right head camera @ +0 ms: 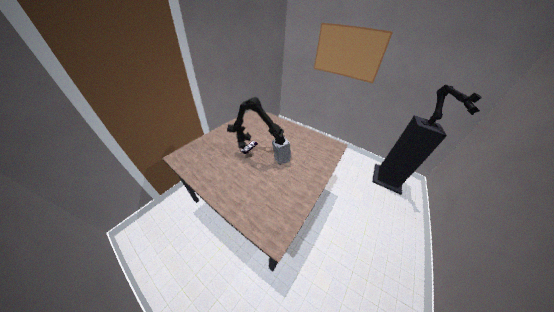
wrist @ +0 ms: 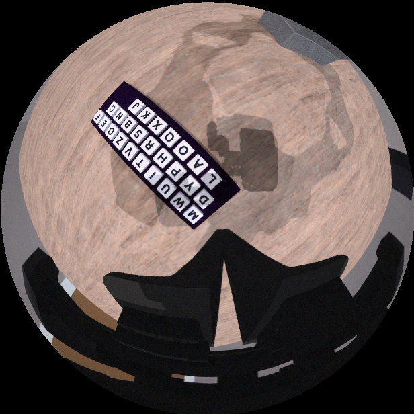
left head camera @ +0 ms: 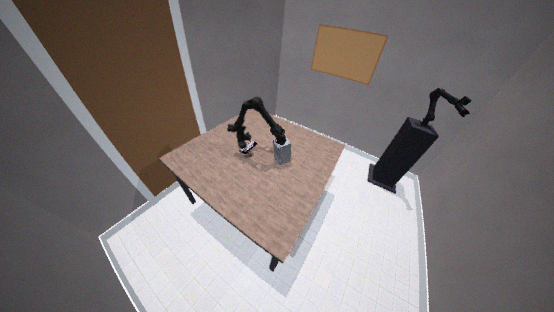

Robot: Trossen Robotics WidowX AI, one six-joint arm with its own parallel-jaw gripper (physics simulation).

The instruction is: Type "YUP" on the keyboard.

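Pixels of known places: gripper, fingertip midpoint: (right head camera: 242, 148) (left head camera: 241, 148); arm's base, link origin: (right head camera: 280, 141) (left head camera: 281, 141).
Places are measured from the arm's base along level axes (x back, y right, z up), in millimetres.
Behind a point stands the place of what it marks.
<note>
The keyboard (left head camera: 249, 147) @(z -185, x -300, y -35 mm) (right head camera: 250, 147) @(z -187, x -298, y -29 mm) (wrist: 161, 156), dark purple with white letter keys, is at the table's far left part. In the head views it looks tilted, with a dark shadow below it; whether it lies flat is hard to tell. In the wrist view it runs diagonally with its letters upside down. The Y key (wrist: 190, 185), U key (wrist: 165, 188) and P key (wrist: 175, 172) show near its lower right end. My gripper (left head camera: 242, 146) @(z -147, x -319, y -117 mm) (right head camera: 242, 145) @(z -147, x -319, y -117 mm) (wrist: 222, 234) is shut and empty, pointing down, its tips close beside the M key (wrist: 193, 215) end. Contact cannot be told.
My arm's grey base block (left head camera: 282, 152) @(z -67, x 40, y -40 mm) (right head camera: 282, 152) @(z -70, x 44, y -33 mm) (wrist: 312, 44) stands on the wooden table (left head camera: 260, 200) @(z -205, x 95, y -422 mm) (right head camera: 260, 200) @(z -205, x 108, y -415 mm), to the right of the keyboard. A black pedestal (left head camera: 406, 152) (right head camera: 411, 152) with another arm stands on the floor at the right, off the table.
</note>
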